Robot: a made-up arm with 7 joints.
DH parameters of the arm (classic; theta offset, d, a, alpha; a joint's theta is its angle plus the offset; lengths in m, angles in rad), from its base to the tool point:
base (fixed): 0 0.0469 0 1.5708
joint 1: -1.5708 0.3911 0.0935 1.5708
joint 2: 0 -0.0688 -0.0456 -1.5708
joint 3: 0 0.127 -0.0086 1.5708
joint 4: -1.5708 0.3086 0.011 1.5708
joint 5: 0 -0.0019 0.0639 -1.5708
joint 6: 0 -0.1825 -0.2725 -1.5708
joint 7: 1.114 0 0.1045 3.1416
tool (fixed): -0.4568 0.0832 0 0
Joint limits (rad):
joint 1: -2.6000..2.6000
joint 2: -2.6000..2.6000
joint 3: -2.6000..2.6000
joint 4: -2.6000..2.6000
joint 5: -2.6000..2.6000
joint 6: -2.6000..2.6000
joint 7: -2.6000..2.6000
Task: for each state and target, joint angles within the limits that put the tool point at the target. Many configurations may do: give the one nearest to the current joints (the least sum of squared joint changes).
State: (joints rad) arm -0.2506 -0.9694 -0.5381 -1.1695 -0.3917 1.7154 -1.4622
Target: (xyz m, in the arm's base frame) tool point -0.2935 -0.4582 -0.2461
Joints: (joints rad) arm -0.6477 -1.6094 -0.2870 -1.5165 -0.7712 1.3138 -1.4220
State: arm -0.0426 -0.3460 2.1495 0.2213 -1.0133 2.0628 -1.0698
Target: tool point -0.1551 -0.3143 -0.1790
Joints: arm -0.4635 -1.0220 2.1626 0.5894 -1.1628 1.5317 -1.1754
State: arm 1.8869 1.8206 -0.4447 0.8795 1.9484 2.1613 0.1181
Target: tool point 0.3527 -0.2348 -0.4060
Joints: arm 1.7657 1.7080 -0.3741 0.9411 1.7496 2.0281 -0.0628
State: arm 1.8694 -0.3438 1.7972 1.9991 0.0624 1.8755 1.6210
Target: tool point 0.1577 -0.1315 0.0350
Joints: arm 1.6299 -0.1652 1.7253 1.5729 -0.5028 1.1381 1.7844
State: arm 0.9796 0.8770 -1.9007 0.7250 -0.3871 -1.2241 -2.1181
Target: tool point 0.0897 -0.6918 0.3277
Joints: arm 0.6098 0.0969 -2.2071 0.9401 -0.3443 -1.0951 -2.1129
